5 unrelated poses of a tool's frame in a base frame.
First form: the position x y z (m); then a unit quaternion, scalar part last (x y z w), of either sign.
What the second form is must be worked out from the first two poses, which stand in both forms.
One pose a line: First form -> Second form
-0.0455 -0.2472 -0.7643 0.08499 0.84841 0.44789 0.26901 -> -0.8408 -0.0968 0.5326 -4.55; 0.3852 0.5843 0.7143 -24.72; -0.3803 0.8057 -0.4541 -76.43; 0 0 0 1
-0.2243 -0.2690 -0.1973 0.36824 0.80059 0.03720 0.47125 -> -0.2846 0.5546 0.7819 -22.43; 0.6247 0.7260 -0.2875 -26.90; -0.7272 0.4066 -0.5531 -19.73; 0 0 0 1
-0.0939 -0.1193 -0.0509 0.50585 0.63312 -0.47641 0.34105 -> -0.2556 0.9655 -0.0501 -9.39; 0.3156 0.0343 -0.9483 -11.93; -0.9138 -0.2582 -0.3134 -5.09; 0 0 0 1
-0.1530 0.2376 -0.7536 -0.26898 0.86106 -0.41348 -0.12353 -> -0.8248 -0.5654 0.0097 -15.30; -0.3611 0.5134 -0.7785 23.76; 0.4352 -0.6456 -0.6275 -75.36; 0 0 0 1
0.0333 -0.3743 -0.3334 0.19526 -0.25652 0.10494 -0.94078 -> 0.8464 0.0973 0.5236 3.33; -0.2976 0.9017 0.3136 -37.43; -0.4417 -0.4212 0.7921 -33.34; 0 0 0 1
